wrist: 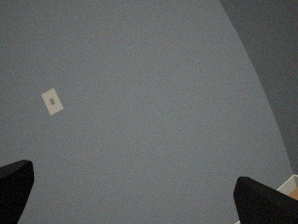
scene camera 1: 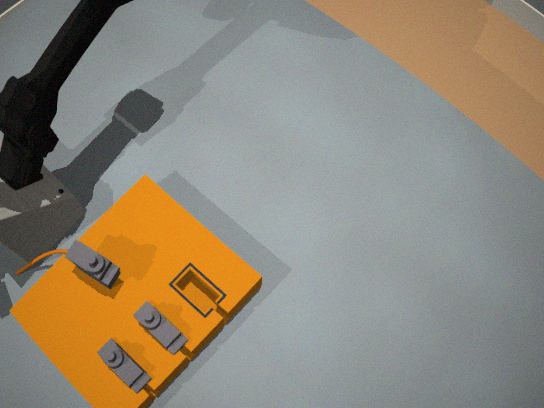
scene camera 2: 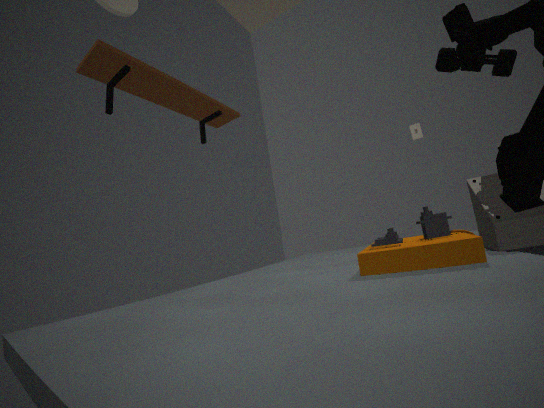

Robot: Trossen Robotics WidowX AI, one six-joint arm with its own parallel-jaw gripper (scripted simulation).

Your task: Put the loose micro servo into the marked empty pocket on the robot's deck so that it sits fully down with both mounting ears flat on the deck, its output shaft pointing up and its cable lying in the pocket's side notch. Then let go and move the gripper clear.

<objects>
my gripper: wrist; scene camera 2; not seen in scene camera 1 (out of frame)
grey micro servo: scene camera 1; scene camera 2; not seen in the wrist view (out of frame)
same spot on grey micro servo: (scene camera 1: 100, 268) = (scene camera 2: 420, 212)
same spot on my gripper: (wrist: 248, 194) = (scene camera 2: 493, 67)
</objects>
